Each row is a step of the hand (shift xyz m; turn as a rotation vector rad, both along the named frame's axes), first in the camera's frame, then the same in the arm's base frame.
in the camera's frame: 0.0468 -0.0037 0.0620 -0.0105 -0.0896 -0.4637
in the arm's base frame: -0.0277 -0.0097 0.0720 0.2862 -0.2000 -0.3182
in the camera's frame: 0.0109 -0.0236 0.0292 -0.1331 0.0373 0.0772
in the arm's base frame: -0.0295 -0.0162 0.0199 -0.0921 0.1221 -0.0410
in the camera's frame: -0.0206 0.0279 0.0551 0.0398 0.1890 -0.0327
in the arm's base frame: -0.0339 0.0491 0.0262 0.1424 0.1209 0.0590
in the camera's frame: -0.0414 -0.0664 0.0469 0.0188 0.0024 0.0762
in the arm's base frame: -0.0874 -0.0178 -0.0191 -0.0465 0.0140 0.0617
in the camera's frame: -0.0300 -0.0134 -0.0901 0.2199 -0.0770 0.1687
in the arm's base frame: 0.0461 -0.0210 -0.0815 -0.0726 -0.1285 0.2469
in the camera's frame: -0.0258 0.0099 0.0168 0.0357 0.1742 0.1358
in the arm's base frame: -0.0178 0.0263 -0.0061 0.0096 0.1599 0.1563
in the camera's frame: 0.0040 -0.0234 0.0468 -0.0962 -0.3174 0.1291
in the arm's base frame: -0.0451 -0.0073 0.0258 -0.3057 -0.1662 -0.0749
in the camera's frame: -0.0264 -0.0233 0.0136 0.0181 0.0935 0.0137
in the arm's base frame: -0.0336 -0.0008 -0.0173 0.0479 0.0693 0.0465
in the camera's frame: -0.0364 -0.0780 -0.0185 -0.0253 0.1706 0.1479
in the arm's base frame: -0.0438 -0.0486 -0.0589 -0.0268 0.1925 0.1176
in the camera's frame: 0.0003 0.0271 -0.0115 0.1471 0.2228 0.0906
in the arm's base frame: 0.0231 0.0182 0.0002 0.1155 0.1272 0.2236
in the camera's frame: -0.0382 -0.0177 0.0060 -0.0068 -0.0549 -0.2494
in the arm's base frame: -0.0299 0.0076 -0.0292 0.1498 -0.1123 -0.1737
